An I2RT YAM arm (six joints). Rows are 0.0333 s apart.
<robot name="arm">
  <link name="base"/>
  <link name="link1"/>
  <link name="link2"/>
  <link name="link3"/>
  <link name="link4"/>
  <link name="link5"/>
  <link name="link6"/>
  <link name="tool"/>
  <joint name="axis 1" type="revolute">
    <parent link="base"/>
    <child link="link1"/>
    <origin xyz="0 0 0.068" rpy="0 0 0"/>
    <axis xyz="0 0 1"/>
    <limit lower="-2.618" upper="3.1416"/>
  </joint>
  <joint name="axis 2" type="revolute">
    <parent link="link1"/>
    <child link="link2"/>
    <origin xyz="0.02 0.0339 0.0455" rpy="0 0 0"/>
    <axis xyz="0 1 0"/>
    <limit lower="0" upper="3.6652"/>
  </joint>
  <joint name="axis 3" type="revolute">
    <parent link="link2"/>
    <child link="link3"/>
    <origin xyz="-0.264 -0.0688 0" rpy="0 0 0"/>
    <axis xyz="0 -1 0"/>
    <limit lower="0" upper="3.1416"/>
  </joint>
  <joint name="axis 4" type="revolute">
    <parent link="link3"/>
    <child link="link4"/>
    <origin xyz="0.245 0.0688 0.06" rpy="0 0 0"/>
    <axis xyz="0 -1 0"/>
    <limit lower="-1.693" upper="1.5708"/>
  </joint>
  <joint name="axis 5" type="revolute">
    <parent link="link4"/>
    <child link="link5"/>
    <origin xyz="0.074 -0.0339 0.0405" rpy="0 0 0"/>
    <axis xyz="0 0 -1"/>
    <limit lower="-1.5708" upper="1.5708"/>
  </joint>
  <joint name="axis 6" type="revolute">
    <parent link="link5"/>
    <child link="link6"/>
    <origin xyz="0.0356 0 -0.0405" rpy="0 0 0"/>
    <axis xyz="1 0 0"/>
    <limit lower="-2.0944" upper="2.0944"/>
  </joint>
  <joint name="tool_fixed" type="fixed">
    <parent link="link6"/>
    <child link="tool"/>
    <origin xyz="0 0 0" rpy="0 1.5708 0"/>
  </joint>
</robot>
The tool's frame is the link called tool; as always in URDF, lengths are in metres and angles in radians.
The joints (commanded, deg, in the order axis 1, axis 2, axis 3, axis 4, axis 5, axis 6), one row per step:
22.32 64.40 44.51 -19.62 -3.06 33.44
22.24 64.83 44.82 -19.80 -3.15 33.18
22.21 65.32 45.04 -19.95 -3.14 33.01
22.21 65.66 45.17 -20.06 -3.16 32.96
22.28 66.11 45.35 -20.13 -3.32 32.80
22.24 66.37 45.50 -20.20 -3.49 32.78
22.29 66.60 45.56 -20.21 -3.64 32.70
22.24 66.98 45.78 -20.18 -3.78 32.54
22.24 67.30 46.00 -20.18 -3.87 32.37
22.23 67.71 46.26 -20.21 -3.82 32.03
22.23 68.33 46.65 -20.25 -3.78 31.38
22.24 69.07 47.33 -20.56 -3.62 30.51
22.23 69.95 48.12 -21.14 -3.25 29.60
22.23 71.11 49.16 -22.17 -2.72 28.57
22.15 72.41 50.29 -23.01 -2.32 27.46
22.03 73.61 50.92 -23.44 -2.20 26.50
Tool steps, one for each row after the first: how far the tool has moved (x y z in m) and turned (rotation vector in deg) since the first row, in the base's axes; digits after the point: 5 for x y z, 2 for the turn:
0.00137 0.00026 -0.00012 -0.24 0.21 0.15
0.00272 0.00066 -0.00096 -0.52 0.54 0.23
0.00357 0.00102 -0.00169 -0.66 0.82 0.27
0.00464 0.00189 -0.00252 -0.81 1.12 0.57
0.00541 0.00214 -0.00277 -0.78 1.32 0.67
0.00589 0.00267 -0.00334 -0.82 1.50 0.89
0.00719 0.00306 -0.00354 -0.89 1.60 1.05
0.00826 0.00355 -0.00354 -0.99 1.65 1.23
0.00961 0.00403 -0.00373 -1.31 1.69 1.40
0.01163 0.00482 -0.00405 -1.88 1.71 1.80
0.01412 0.00578 -0.00360 -2.70 1.72 2.26
0.01689 0.00662 -0.00353 -3.78 1.96 2.58
0.02022 0.00763 -0.00388 -5.22 2.58 2.90
0.02438 0.00865 -0.00412 -6.57 3.08 3.31
0.02791 0.00940 -0.00633 -7.63 3.69 3.79

